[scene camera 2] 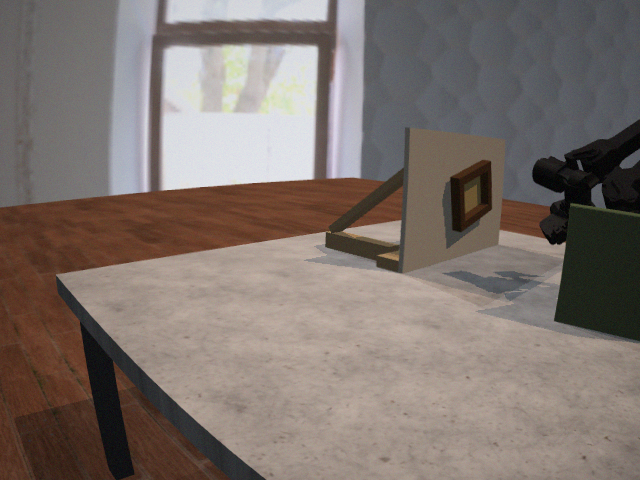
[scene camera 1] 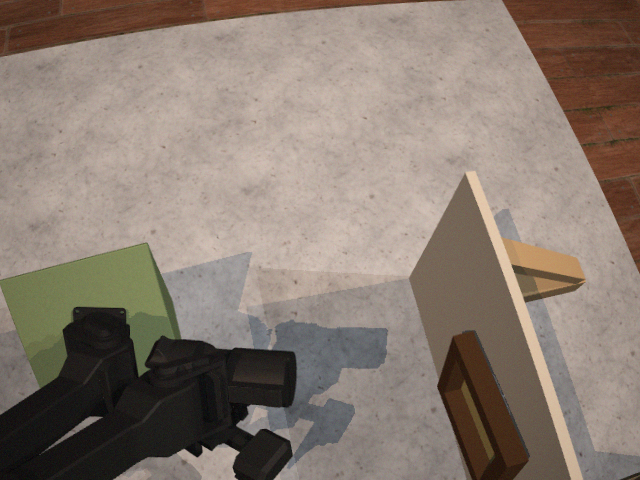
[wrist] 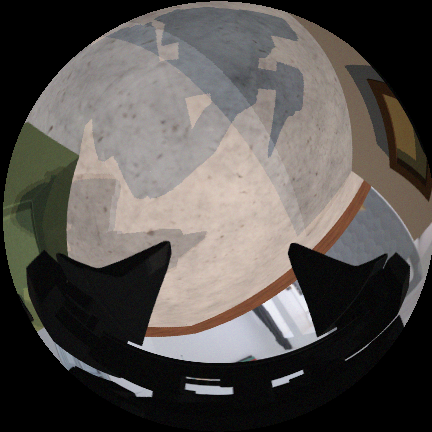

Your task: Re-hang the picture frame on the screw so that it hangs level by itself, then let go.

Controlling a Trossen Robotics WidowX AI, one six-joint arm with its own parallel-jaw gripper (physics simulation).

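Note:
The brown picture frame with a yellowish middle is on the front of the upright beige panel. It is tilted, with its right side higher in scene camera 2. The screw does not show; whatever holds the frame up is hidden behind it. My gripper is open, with its two black fingers wide apart and nothing between them. It is in the air above the table, apart from the frame, between the panel and the green block.
The green block stands opposite the panel, below the black arm. Wooden braces prop the panel from behind. The mottled grey table carries shadows of the arm.

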